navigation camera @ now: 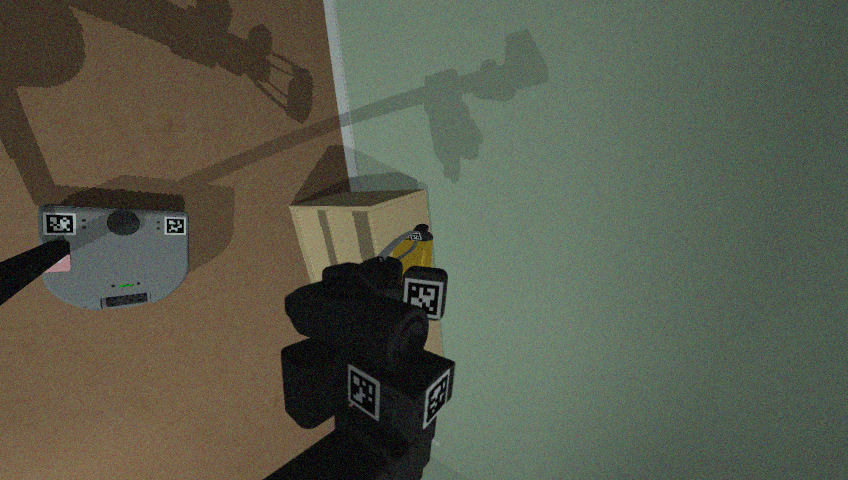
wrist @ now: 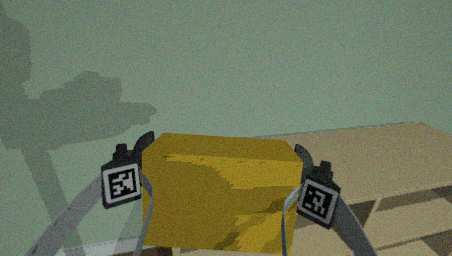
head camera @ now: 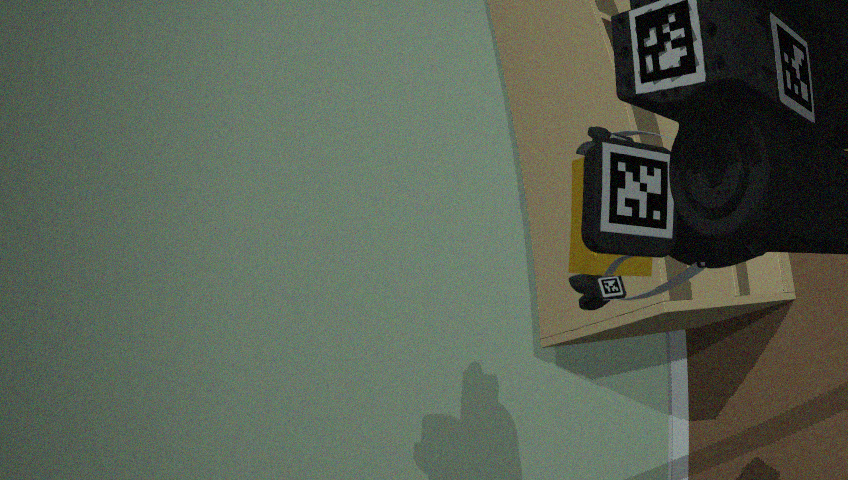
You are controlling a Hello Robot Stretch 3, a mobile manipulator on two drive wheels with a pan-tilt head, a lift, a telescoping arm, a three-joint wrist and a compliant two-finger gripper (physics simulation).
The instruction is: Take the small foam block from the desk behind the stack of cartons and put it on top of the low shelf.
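Seen in the pictures: gripper, fingertip midpoint: (navigation camera: 423,262); robot's base, link origin: (navigation camera: 124,222).
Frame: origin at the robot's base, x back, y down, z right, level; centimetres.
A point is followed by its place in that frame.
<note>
The small foam block (head camera: 576,220) @(x 1.4, y -101.4, z 39.3 cm) (navigation camera: 420,255) @(x -0.1, y -101.6, z 35.8 cm) (wrist: 220,205) is yellow and box-shaped. My gripper (head camera: 585,217) @(x 1.8, y -99.4, z 40.2 cm) (wrist: 223,156) @(x 1.8, y -99.4, z 40.2 cm) is shut on it, with one finger against each side. Gripper and block are over the top board of the low shelf (head camera: 553,118) @(x 25.0, y -61.0, z 96.4 cm) (navigation camera: 398,214) @(x -8.8, y -61.0, z 77.8 cm) (wrist: 370,155), a pale wooden unit with open compartments, near one end of it. Whether the block's underside touches the board is hidden. In the head view the gripper body covers much of the block. The desk and the stack of cartons do not show.
A green wall (head camera: 297,178) @(x 8.6, y -108.6, z 112.9 cm) (navigation camera: 624,237) @(x -6.4, y -141.9, z 108.2 cm) (wrist: 250,60) runs along the shelf's back edge. A pale baseboard (head camera: 678,386) @(x -39.5, y -5.2, z 96.5 cm) (navigation camera: 339,77) @(x -87.3, y -5.5, z 81.7 cm) meets the brown floor beyond the shelf's end. My grey base (navigation camera: 119,261) @(x 11.3, y -16.0, z -1.2 cm) stands on the floor in front of the shelf.
</note>
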